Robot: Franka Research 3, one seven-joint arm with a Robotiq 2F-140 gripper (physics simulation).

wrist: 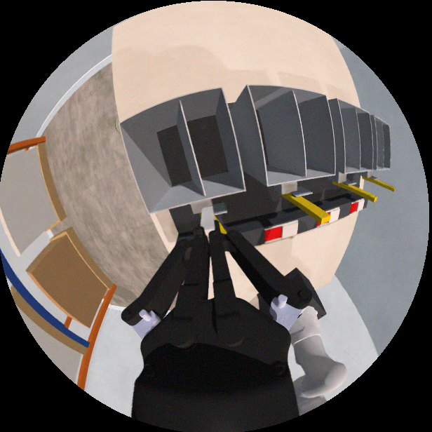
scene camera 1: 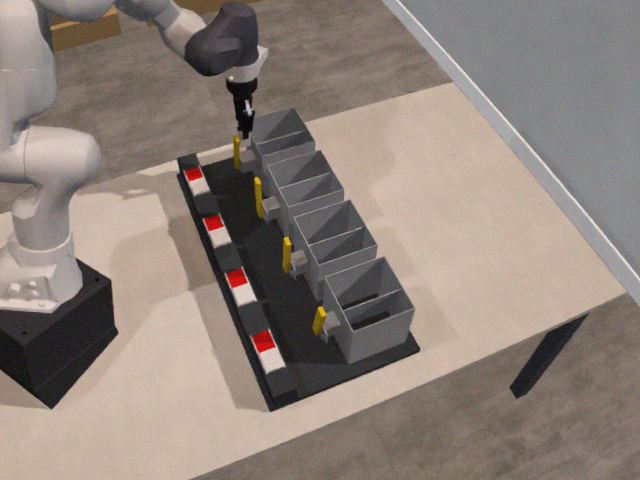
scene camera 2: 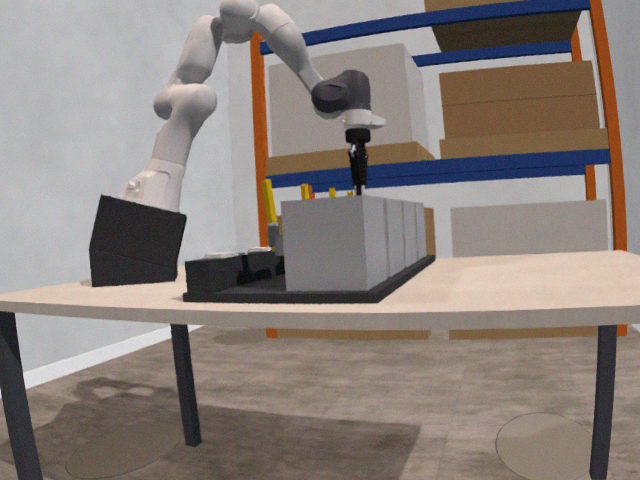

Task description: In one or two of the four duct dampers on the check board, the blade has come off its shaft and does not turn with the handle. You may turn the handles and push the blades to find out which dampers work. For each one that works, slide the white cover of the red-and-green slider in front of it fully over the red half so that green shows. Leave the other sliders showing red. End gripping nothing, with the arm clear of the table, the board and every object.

my gripper: wrist; scene camera 1 245, 145; scene camera 2
same spot on my gripper: [wrist: 189, 261] = [scene camera 2: 364, 171]
same spot on black check board: [scene camera 1: 282, 315] = [scene camera 2: 280, 279]
